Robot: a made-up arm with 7 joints.
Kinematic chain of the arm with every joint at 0, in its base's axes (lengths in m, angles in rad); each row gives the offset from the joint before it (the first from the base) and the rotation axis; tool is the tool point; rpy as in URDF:
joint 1: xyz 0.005 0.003 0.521 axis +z
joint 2: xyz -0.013 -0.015 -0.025 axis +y
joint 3: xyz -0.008 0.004 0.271 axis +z
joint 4: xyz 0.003 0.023 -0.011 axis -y
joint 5: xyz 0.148 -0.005 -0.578 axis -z
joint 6: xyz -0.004 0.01 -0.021 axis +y
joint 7: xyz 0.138 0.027 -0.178 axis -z
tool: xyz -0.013 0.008 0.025 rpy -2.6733 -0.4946 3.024
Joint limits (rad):
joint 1: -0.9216..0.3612
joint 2: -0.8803..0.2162
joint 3: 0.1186..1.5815
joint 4: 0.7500..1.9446
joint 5: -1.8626..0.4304
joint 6: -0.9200..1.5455
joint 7: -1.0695..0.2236
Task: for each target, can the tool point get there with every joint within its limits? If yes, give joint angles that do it. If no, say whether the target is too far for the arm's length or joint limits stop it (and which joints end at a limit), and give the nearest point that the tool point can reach.
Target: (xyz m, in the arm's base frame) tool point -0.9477 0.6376 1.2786
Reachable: no: too far | nearest point -0.6844 0.4622 1.0585 | short by 0.385 m
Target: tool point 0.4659 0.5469 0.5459
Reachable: yes | joints -0.7069 0.0733 1.3044 1.0024 -1.0392 -0.3418 -0.6379
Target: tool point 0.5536 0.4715 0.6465
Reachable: yes | joints -0.6987 -0.1061 1.1501 1.0318 -0.6599 -0.4600 -0.5610
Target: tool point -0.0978 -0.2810 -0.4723
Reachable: no: joint limits stop it (at a limit: joint 1, joint 2, joint 3, joint 4, joint 6, joint 7) | nearest point 0.2551 -0.3246 0.1227 | short by 0.693 m
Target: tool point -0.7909 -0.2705 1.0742
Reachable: no: joint limits stop it (at a limit: joint 1, joint 2, joint 3, joint 4, joint 6, joint 7) | nearest point -0.7604 0.1569 0.9655 | short by 0.442 m
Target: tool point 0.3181 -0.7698 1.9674
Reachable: no: too far | nearest point 0.3284 -0.3353 1.3559 | short by 0.750 m
